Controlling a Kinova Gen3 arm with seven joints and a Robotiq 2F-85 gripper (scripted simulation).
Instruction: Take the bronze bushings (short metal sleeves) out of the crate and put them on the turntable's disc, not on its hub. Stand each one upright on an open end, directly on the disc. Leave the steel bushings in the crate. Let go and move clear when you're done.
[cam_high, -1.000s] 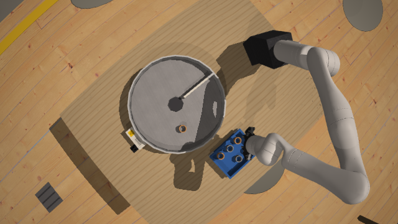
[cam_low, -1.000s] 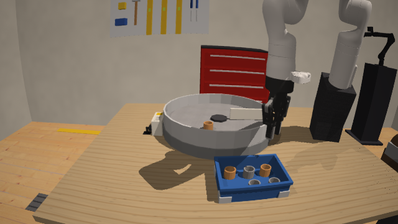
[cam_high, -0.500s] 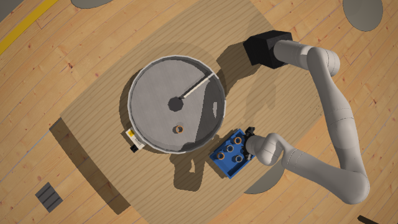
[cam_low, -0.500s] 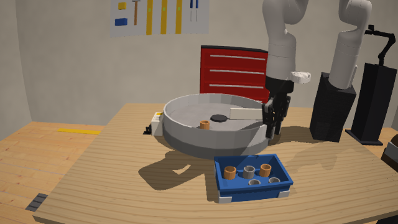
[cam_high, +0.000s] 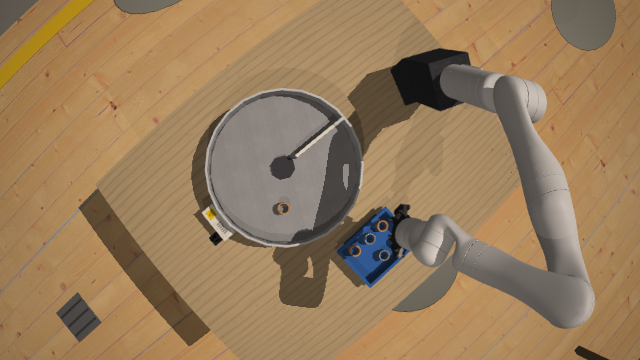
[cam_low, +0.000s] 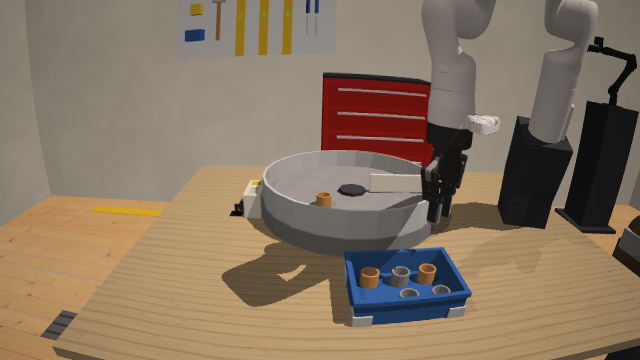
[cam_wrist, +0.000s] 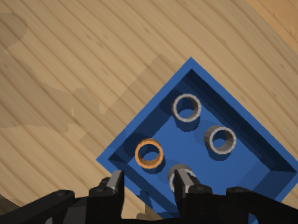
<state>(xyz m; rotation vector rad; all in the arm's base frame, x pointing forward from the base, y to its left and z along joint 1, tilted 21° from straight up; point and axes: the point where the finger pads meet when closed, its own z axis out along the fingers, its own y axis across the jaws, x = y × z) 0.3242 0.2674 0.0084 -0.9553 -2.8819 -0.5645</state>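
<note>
Now: hand 5 cm short of the blue crate, 4 cm to the right of it and 12 cm above it. Also, from my hand: grey turntable disc (16 cm ahead, 28 cm to the right, 9 cm below).
</note>
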